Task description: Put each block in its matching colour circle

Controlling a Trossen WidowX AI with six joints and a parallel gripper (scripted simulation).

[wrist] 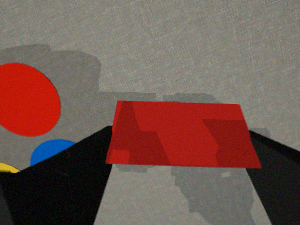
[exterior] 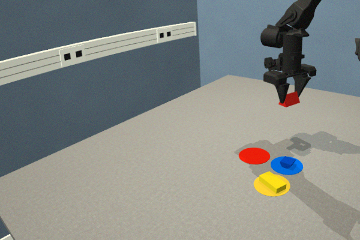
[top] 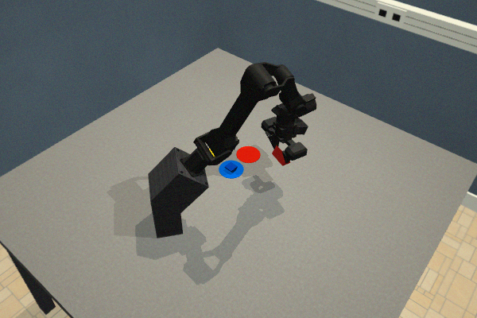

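My gripper is now 6 cm short of the red circle, 16 cm to the right of it and 16 cm above it. Also, from my hand: red block: 3 cm below; then blue block: 5 cm behind, 17 cm to the left, 15 cm below; then blue circle: 4 cm behind, 17 cm to the left, 16 cm below.
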